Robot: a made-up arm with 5 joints.
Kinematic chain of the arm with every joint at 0, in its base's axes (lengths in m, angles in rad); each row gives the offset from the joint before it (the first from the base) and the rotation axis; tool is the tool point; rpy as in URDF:
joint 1: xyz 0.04 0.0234 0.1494 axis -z
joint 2: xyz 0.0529 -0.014 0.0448 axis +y
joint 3: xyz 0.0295 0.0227 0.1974 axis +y
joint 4: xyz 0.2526 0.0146 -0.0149 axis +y
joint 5: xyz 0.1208 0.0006 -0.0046 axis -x
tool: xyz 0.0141 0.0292 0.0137 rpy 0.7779 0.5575 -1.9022
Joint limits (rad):
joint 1: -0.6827..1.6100
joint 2: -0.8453..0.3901
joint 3: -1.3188..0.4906
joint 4: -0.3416..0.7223
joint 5: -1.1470..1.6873
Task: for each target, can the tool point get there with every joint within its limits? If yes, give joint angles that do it. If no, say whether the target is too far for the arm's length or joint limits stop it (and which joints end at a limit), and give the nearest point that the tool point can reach.
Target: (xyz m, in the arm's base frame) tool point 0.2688 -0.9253 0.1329
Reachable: no: too far | nearest point 0.1652 -0.4956 0.2583 | short by 0.459 m
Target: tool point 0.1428 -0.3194 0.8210
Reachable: no: too far | nearest point 0.1295 -0.2752 0.7260 | short by 0.106 m
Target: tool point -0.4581 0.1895 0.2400
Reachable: no: joint limits stop it (at a limit: joint 2, joint 3, joint 4) | nearest point -0.2730 0.1278 0.6229 | short by 0.430 m
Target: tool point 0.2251 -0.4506 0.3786
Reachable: yes | joints 1.3015 0.2187 -0.4183 0.3314 0.9318
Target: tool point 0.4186 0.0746 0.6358
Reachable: yes | joints -0.0525 -0.0358 -0.7101 0.2964 -0.9006
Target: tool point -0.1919 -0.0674 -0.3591
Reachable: no: joint limits stop it (at a limit: joint 1, joint 2, joint 3, joint 4, joint 5) | nearest point 0.0637 -0.2428 0.0276 | short by 0.496 m
